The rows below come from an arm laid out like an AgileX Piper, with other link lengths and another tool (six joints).
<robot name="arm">
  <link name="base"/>
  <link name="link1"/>
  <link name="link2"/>
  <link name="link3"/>
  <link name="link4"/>
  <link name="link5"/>
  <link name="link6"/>
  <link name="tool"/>
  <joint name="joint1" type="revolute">
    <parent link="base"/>
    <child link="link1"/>
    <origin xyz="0 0 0.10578" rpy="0 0 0"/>
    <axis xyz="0 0 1"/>
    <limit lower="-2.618" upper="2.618"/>
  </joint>
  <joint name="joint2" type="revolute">
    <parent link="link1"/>
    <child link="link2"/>
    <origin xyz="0 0 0" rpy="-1.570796 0 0"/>
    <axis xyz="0 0 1"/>
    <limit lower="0" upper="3.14"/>
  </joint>
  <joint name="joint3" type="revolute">
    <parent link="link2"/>
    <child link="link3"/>
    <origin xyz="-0.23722 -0.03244 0" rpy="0 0 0"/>
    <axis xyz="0 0 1"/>
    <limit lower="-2.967" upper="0"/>
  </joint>
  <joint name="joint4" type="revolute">
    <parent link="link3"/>
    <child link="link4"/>
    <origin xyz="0.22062 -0.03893 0" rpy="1.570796 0 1.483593"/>
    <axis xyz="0 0 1"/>
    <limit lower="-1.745" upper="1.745"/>
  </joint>
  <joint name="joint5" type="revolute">
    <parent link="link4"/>
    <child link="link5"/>
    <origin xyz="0 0 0" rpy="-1.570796 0 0"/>
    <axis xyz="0 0 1"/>
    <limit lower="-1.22" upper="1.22"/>
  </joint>
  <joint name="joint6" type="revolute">
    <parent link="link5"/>
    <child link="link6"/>
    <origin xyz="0 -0.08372 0" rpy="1.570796 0 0"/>
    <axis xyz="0 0 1"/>
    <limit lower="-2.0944" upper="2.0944"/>
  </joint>
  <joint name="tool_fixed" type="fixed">
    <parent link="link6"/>
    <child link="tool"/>
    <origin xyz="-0.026 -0.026 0.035" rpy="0 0.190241 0.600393"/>
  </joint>
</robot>
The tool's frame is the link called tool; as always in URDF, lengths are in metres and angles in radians.
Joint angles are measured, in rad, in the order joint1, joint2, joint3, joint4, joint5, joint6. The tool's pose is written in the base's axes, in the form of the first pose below.
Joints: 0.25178, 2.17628, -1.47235, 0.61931, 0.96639, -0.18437
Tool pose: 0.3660, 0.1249, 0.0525, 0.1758, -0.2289, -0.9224, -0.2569
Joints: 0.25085, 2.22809, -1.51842, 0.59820, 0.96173, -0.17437
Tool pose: 0.3739, 0.1244, 0.0421, 0.1745, -0.2306, -0.9246, -0.2478
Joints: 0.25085, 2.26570, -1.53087, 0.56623, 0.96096, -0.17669
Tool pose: 0.3744, 0.1220, 0.0294, 0.1810, -0.2258, -0.9293, -0.2297
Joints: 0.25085, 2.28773, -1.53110, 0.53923, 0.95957, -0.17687
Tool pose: 0.3731, 0.1193, 0.0203, 0.1866, -0.2223, -0.9327, -0.2144
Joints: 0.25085, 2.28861, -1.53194, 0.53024, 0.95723, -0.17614
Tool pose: 0.3735, 0.1186, 0.0200, 0.1845, -0.2207, -0.9342, -0.2111
